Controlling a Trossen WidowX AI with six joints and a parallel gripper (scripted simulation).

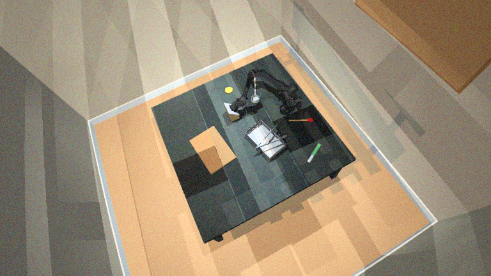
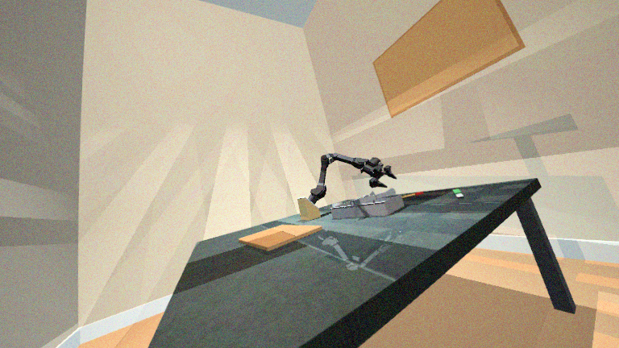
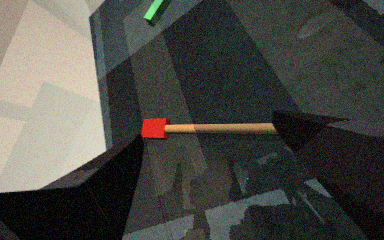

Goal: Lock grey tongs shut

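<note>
Now: gripper tip 100 mm short of the roasting tin, 310 mm to the left of it and 70 mm above it. Also, from my gripper tip: wooden board: 10 mm ahead, 740 mm to the right, 90 mm below.
</note>
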